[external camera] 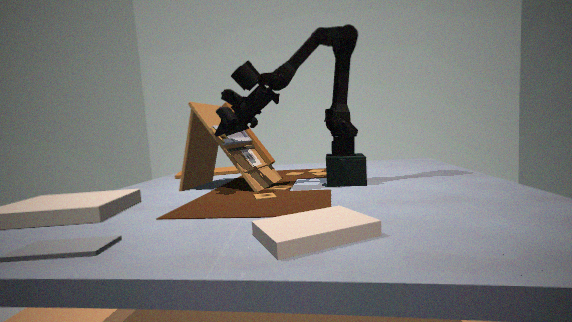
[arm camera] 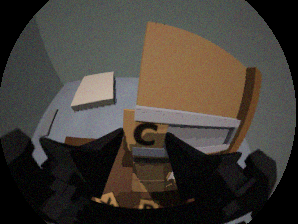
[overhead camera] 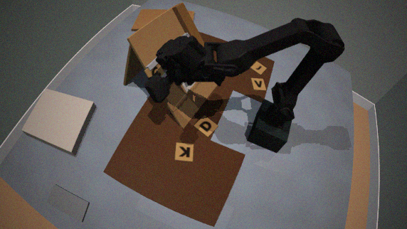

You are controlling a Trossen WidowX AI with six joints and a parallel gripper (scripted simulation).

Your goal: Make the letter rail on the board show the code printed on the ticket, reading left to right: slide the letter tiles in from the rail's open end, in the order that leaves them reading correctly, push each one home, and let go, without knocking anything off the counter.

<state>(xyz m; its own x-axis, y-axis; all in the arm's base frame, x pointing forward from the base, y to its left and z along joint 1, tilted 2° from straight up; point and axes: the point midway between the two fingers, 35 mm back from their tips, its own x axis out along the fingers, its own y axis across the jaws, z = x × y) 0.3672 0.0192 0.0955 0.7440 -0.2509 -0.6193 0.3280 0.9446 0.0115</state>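
My gripper tip is 9 cm to the left of the white ticket, 8 cm past it and 8 cm above it. Round my gripper tip: thin grey plate 44 cm to the left, 19 cm ahead, 18 cm below; then brown mat 19 cm behind, 18 cm below, 5 cm to the right; then beige block 37 cm ahead, 17 cm to the left, 16 cm below.
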